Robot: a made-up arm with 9 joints. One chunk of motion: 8 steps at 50 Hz.
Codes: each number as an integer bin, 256 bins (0 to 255) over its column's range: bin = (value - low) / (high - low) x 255, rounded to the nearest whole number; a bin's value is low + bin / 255 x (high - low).
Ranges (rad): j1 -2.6..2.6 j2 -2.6..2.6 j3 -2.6..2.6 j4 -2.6..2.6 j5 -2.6..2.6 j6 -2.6..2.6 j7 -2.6..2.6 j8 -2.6..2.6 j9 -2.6..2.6
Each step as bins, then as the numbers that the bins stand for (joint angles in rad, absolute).
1 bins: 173 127 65 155 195 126 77 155 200
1 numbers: 0.9278 -0.0102 -1.2745 0.5608 1.3765 -0.0306 -1.0298 0.5608 1.4784
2 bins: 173 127 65 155 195 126 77 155 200
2 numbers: 0.9278 -0.0102 -1.2745 0.5608 1.3765 -0.0306 -1.0298 0.5608 1.4784
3 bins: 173 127 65 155 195 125 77 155 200
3 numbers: 0.9278 -0.0102 -1.2745 0.5608 1.3765 -0.0510 -1.0298 0.5608 1.4784
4 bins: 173 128 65 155 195 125 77 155 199
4 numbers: 0.9278 0.0102 -1.2745 0.5608 1.3765 -0.0510 -1.0298 0.5608 1.4580
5 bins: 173 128 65 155 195 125 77 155 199
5 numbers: 0.9278 0.0102 -1.2745 0.5608 1.3765 -0.0510 -1.0298 0.5608 1.4580
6 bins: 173 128 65 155 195 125 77 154 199
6 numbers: 0.9278 0.0102 -1.2745 0.5608 1.3765 -0.0510 -1.0298 0.5404 1.4580
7 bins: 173 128 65 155 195 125 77 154 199
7 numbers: 0.9278 0.0102 -1.2745 0.5608 1.3765 -0.0510 -1.0298 0.5404 1.4580
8 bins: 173 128 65 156 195 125 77 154 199
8 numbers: 0.9278 0.0102 -1.2745 0.5812 1.3765 -0.0510 -1.0298 0.5404 1.4580
